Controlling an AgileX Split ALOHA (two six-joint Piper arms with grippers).
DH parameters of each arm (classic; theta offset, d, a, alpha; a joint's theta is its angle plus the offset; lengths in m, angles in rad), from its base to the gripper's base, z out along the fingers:
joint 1: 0 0.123 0 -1.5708
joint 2: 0.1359 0 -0.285 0
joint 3: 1.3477 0 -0.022 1.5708
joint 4: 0 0.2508 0 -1.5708
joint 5: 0 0 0.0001 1.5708
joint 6: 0 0.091 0 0
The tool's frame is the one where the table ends.
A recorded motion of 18 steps. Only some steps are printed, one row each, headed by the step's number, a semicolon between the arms.
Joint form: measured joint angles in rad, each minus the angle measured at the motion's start. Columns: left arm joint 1, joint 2, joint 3, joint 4, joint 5, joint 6; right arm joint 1, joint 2, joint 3, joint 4, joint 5, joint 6.
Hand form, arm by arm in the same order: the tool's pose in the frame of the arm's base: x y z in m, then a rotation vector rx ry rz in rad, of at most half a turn. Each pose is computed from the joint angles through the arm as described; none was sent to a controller.
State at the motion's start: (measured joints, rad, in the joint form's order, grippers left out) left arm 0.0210 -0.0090 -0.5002 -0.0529 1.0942 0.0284; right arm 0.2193 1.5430 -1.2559 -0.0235 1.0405 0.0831
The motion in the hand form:
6: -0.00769 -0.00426 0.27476 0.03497 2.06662 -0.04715; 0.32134 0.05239 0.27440 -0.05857 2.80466 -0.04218
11: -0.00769 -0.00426 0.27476 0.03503 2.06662 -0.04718; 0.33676 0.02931 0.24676 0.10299 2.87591 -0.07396
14: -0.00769 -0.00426 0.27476 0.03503 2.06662 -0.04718; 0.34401 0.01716 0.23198 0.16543 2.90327 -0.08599
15: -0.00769 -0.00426 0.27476 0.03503 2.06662 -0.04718; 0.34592 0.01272 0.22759 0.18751 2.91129 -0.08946
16: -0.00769 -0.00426 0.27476 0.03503 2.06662 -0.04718; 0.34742 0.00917 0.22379 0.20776 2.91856 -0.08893
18: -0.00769 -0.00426 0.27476 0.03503 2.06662 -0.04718; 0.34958 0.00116 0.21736 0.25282 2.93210 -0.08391
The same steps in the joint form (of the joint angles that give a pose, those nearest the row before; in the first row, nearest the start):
6: -0.0228 0.0000 0.0000 0.0000 -0.0008 0.0000; -0.0346 0.0628 -0.0013 -0.0758 -0.0562 0.1013
11: -0.0229 0.0000 0.0000 0.0000 -0.0008 0.0000; -0.1088 0.1469 -0.0013 -0.0828 -0.0659 0.1476
14: -0.0229 0.0000 0.0000 0.0000 -0.0008 0.0000; -0.1463 0.1911 -0.0013 -0.0836 -0.0801 0.1555
15: -0.0229 0.0000 0.0000 0.0000 -0.0008 0.0000; -0.1596 0.2040 -0.0013 -0.0836 -0.0839 0.1578
16: -0.0229 0.0000 0.0000 0.0000 -0.0008 0.0000; -0.1706 0.2151 -0.0013 -0.0809 -0.0869 0.1595
18: -0.0229 0.0000 0.0000 0.0000 -0.0008 0.0000; -0.1958 0.2335 -0.0013 -0.0719 -0.0901 0.1606

